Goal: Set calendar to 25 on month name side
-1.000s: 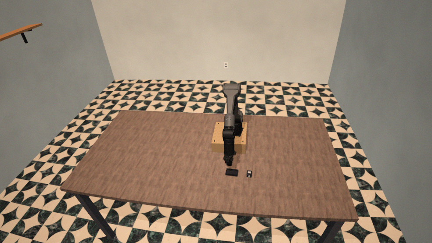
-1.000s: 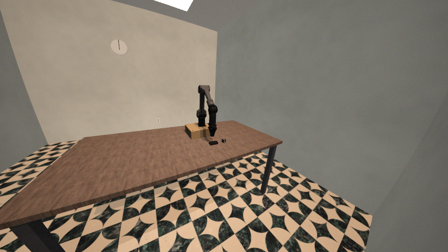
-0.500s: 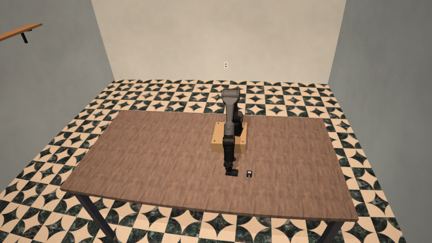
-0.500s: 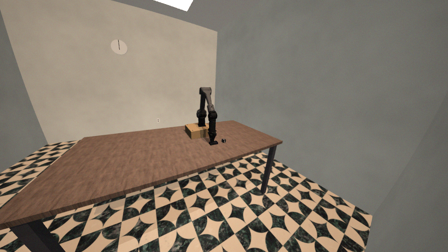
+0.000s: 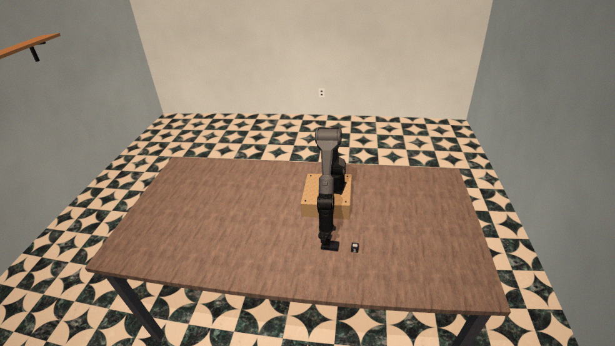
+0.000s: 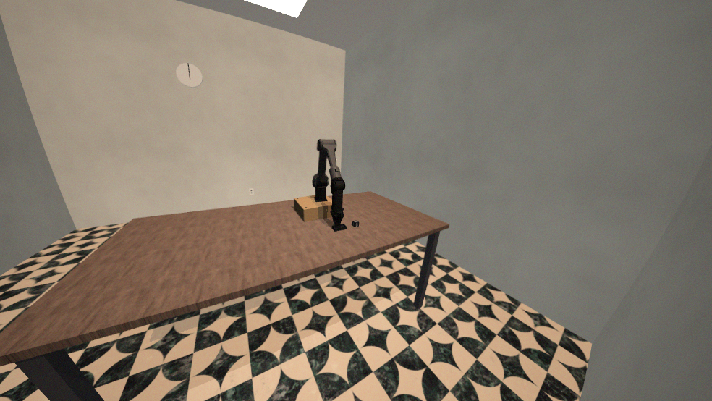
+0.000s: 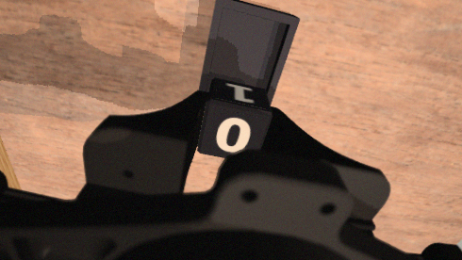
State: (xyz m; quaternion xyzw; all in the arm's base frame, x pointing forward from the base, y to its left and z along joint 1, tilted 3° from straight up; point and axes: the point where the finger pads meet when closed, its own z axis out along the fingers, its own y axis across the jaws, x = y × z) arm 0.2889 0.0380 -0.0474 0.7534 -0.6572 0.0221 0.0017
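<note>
Now: the dark cube right at my hand. Also, from my hand: tray: 20 mm to the left, 30 mm below.
</note>
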